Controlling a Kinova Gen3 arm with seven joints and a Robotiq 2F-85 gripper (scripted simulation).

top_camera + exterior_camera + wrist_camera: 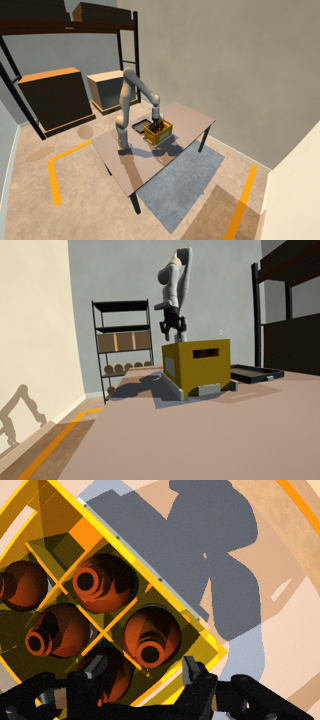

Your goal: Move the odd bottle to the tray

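Right now the brown bottle is 12 cm below my hand. Also, from my hand: dark tray 8 cm ahead, 33 cm to the left, 20 cm below; yellow crate 9 cm ahead, 4 cm to the left, 13 cm below.
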